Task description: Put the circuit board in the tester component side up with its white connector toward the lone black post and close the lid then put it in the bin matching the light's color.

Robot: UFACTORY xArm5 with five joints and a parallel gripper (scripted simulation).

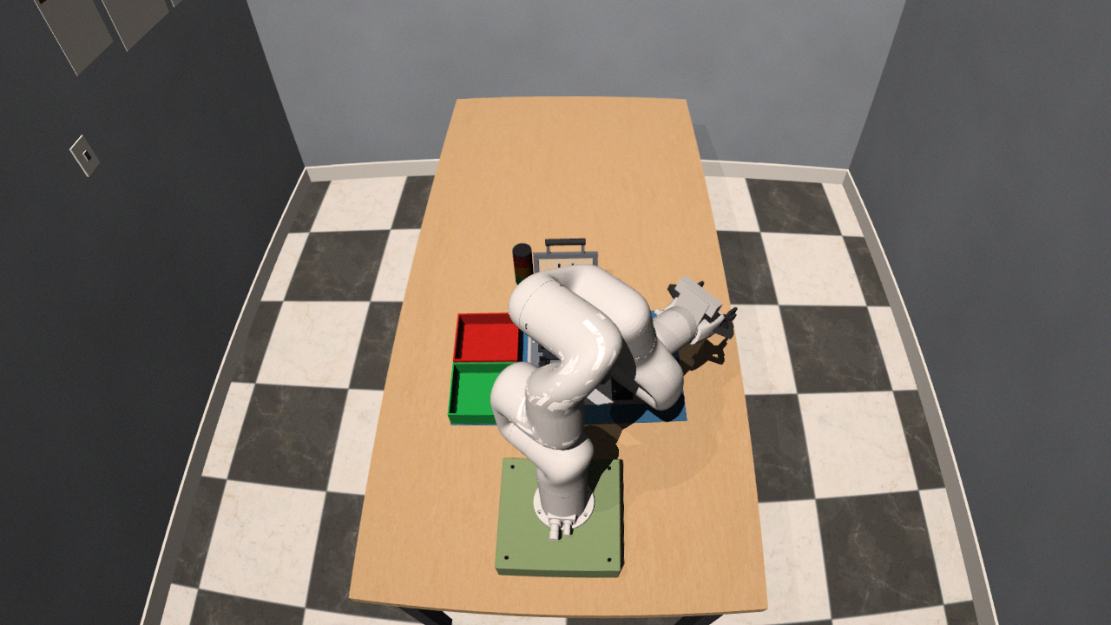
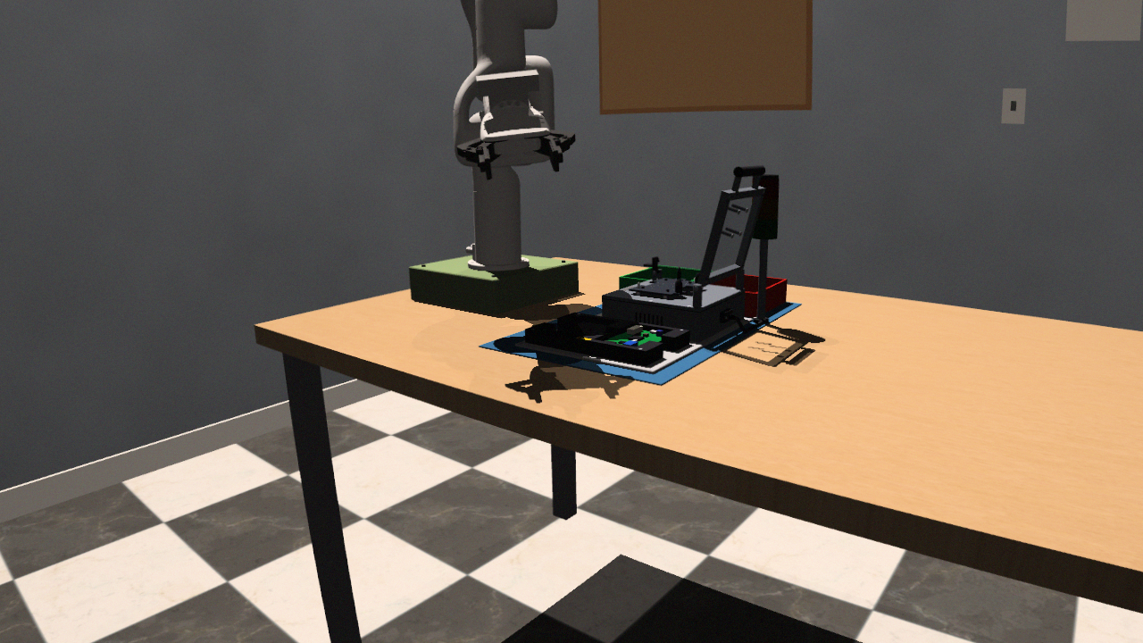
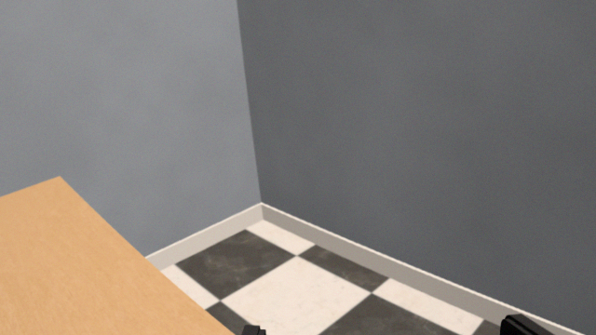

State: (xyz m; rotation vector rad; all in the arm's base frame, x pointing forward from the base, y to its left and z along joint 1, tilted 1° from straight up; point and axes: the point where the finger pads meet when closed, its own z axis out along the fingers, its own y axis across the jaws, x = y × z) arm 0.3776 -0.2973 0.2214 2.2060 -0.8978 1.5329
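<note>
My gripper is now 270 mm above the green circuit board, 150 mm to the right of it and 80 mm short of it. Round my hand: green bin: 510 mm to the left, 270 mm below, 100 mm behind; black tab: 370 mm to the left, 200 mm below, 50 mm behind; tester lid: 330 mm to the left, 140 mm ahead, 100 mm below.
</note>
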